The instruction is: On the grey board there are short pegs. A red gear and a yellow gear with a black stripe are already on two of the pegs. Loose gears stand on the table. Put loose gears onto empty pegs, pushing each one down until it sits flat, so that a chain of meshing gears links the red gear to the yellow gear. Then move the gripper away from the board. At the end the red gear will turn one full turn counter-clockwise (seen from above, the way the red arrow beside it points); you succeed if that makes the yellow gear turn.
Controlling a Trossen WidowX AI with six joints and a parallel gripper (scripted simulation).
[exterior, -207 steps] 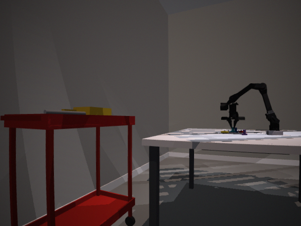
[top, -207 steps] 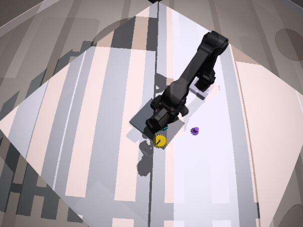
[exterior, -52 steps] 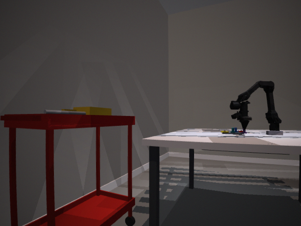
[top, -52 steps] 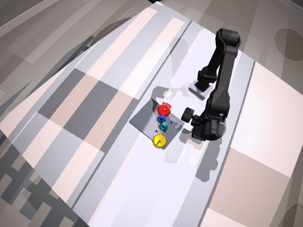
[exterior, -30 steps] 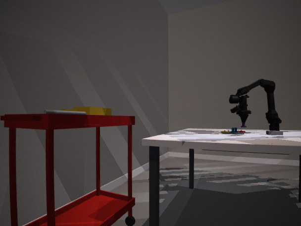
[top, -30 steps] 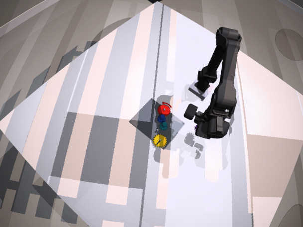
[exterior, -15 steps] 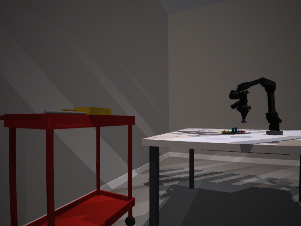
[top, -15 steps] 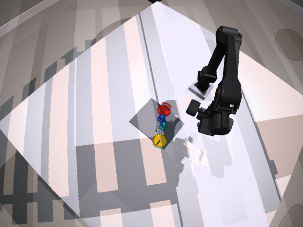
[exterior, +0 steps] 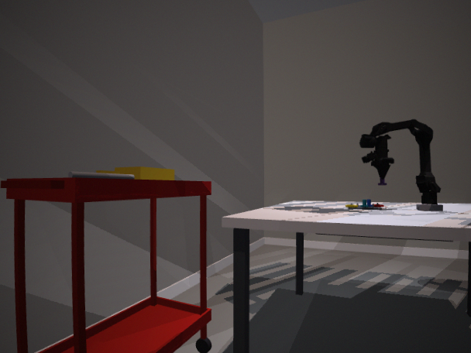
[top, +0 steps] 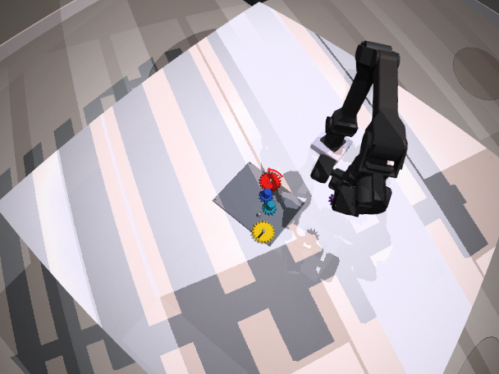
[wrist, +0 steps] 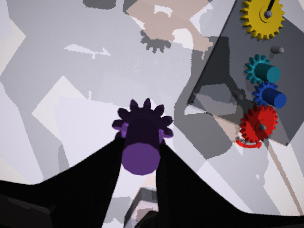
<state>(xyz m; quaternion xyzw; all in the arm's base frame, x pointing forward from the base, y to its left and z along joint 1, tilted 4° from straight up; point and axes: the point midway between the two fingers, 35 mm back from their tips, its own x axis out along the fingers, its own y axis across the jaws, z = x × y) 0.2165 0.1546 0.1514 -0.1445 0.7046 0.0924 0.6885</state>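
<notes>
Now: the teal gear 13 cm below my gripper tip, 12 cm to the right of it and 10 cm ahead of it. Also, from my gripper tip: purple gear: 1 cm below; then blue gear: 15 cm to the right, 13 cm below, 8 cm ahead; then yellow gear: 16 cm ahead, 14 cm below, 8 cm to the right.
</notes>
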